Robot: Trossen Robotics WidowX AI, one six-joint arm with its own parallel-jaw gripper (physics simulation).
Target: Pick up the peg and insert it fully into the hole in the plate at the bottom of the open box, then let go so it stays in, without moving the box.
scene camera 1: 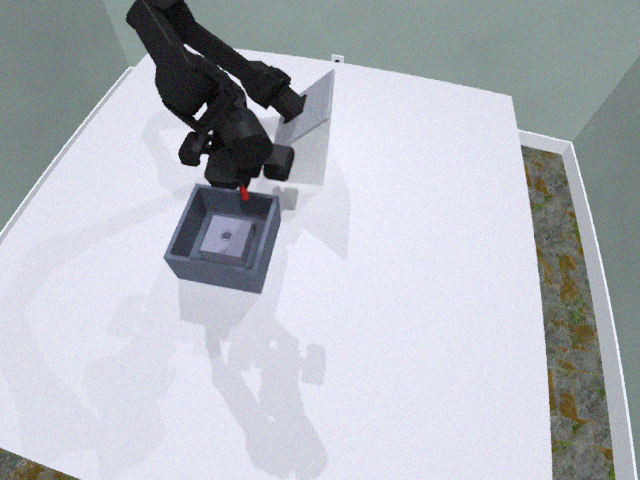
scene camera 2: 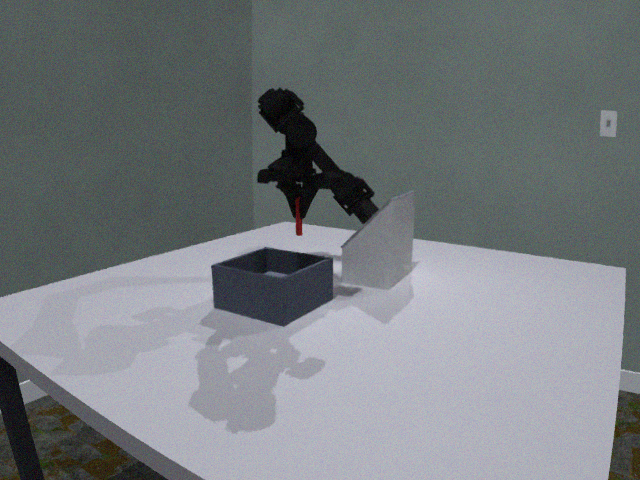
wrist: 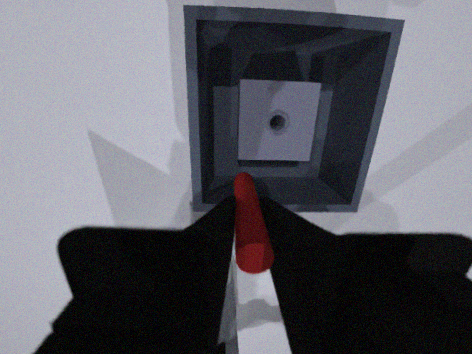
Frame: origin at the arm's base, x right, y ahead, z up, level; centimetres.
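Where they show: gripper, between the fingertips: [scene camera 2: 298,218] [wrist: 246,204]; arm's base, origin of its link: [scene camera 1: 295,109] [scene camera 2: 375,222].
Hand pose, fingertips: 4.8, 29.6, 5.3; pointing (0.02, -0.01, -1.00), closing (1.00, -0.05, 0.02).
Observation:
Each offset is from my fingertips to the centre of the thing, as dx, dy, dz. "*": to the spot under its first point. Level surfaces: height alone.
The red peg @(+0.0, +0.0, +0.4) [scene camera 1: 244,193] [scene camera 2: 298,224] [wrist: 252,225] is held nearly upright, its lower end sticking out below the fingertips. My gripper [scene camera 2: 299,214] [wrist: 246,204] is shut on the peg, above the height of the box's rim and near its back wall. In scene camera 1 the fingertips are mostly hidden by the arm. The open dark blue-grey box @(+4.7, +3.3, -14.3) [scene camera 1: 218,279] [scene camera 2: 248,294] [wrist: 373,120] stands on the table. The light plate @(+4.7, +3.3, -15.8) [scene camera 1: 237,245] [wrist: 257,142] lies at its bottom with a round hole @(* +5.2, +2.6, -15.1) [scene camera 1: 226,236] [wrist: 277,121] in the middle. The peg is apart from the plate.
A grey slanted block [scene camera 1: 310,155] [scene camera 2: 379,253] stands behind and to the right of the box, by the arm's base. The box's four walls rise around the plate. The white table @(dz -19.2) [scene camera 1: 413,310] [scene camera 2: 439,361] carries shadows of the arm and ends in open edges.

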